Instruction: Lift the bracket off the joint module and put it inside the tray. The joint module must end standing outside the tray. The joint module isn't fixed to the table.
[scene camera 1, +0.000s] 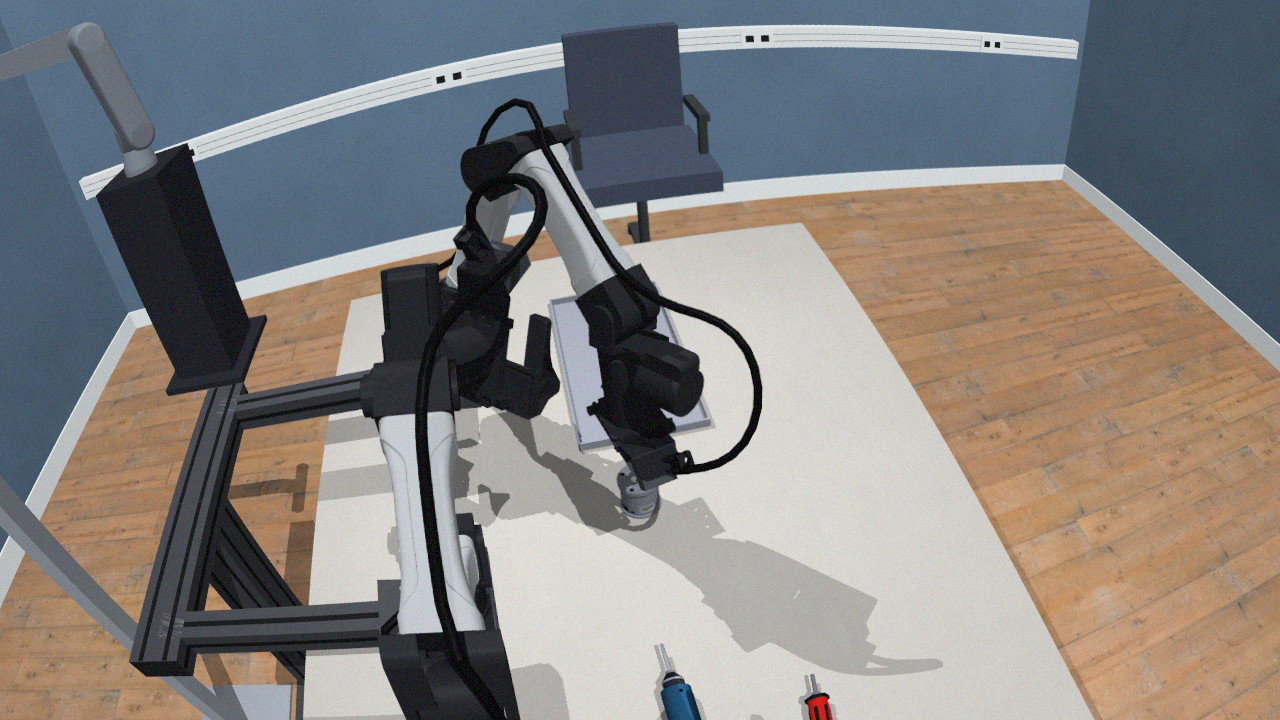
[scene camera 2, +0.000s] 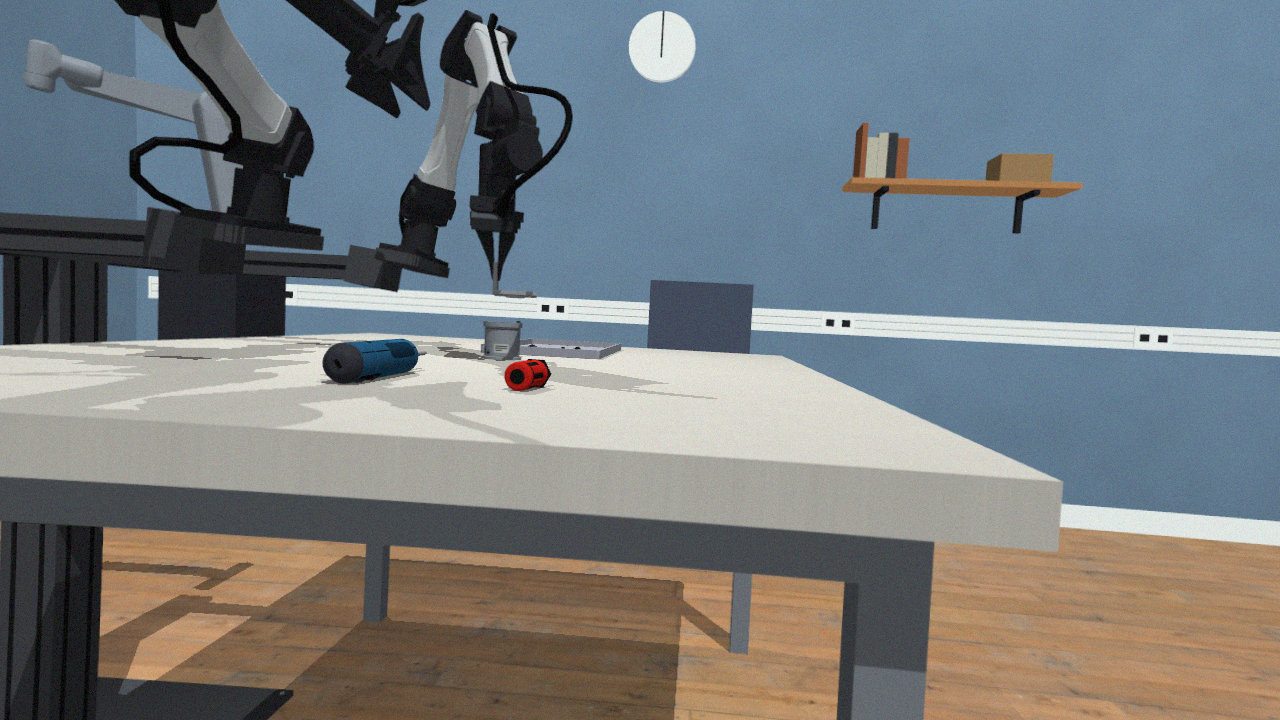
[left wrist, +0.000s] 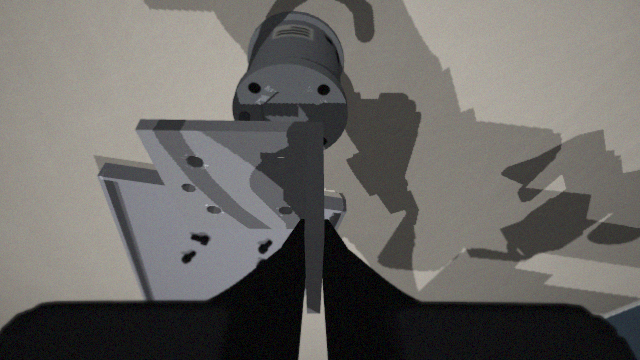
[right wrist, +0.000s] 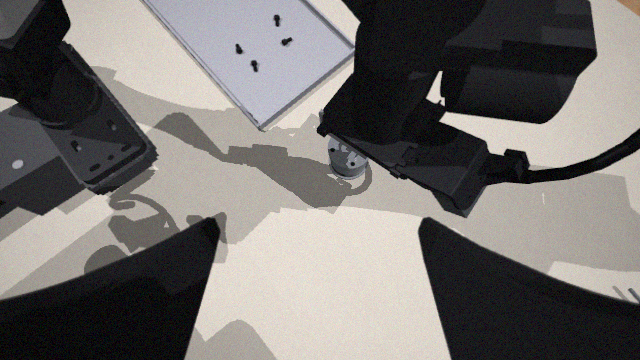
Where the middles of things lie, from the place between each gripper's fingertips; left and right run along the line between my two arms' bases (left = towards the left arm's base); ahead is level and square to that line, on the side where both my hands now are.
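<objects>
My left hand (scene camera 1: 624, 447) is 130 mm above the tray (scene camera 1: 581, 363), 350 mm to the right of it and 30 mm short of it. Then there's the joint module (scene camera 1: 635, 503), which is 110 mm below my left hand and 20 mm ahead of it. Going by their middles, the joint module is the nearest to my left hand of the things named here.
My right hand (scene camera 1: 525, 373) is 34 cm above the joint module, 11 cm to the right of it and 12 cm short of it. The tray, if you count from my right hand, is 45 cm to the left, 37 cm below and 14 cm ahead. By its middle, the tray is nearer to my left hand than to my right hand.
</objects>
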